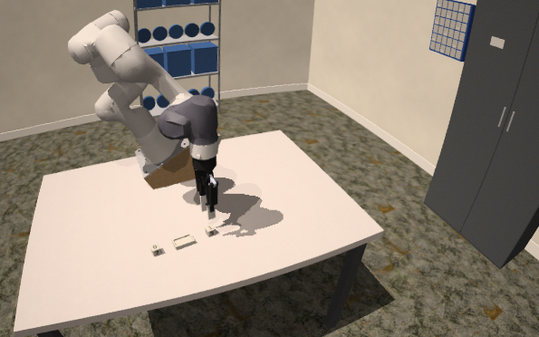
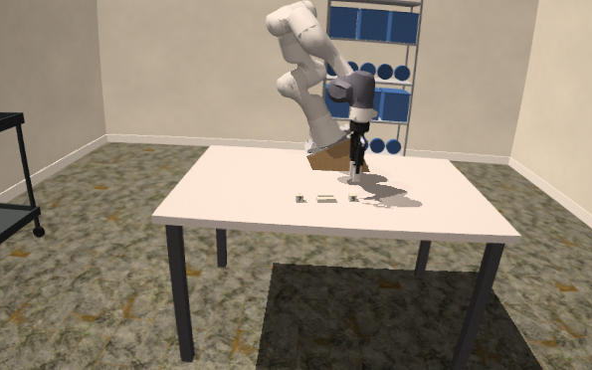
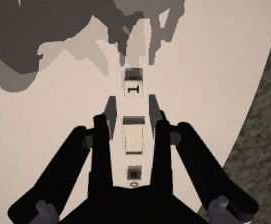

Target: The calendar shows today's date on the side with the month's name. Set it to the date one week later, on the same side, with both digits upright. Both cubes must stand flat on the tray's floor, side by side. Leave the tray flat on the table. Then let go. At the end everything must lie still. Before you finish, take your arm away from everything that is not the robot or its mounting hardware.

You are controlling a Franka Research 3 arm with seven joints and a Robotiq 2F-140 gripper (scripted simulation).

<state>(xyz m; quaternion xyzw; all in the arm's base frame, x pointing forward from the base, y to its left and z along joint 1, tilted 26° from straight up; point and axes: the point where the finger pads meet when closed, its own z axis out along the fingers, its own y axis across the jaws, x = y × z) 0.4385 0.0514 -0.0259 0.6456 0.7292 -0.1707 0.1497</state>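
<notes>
Right now my hand is 11 cm above the cube. From my hand the other things lie so: grey tray: 11 cm to the right, 11 cm below, 1 cm ahead.
</notes>
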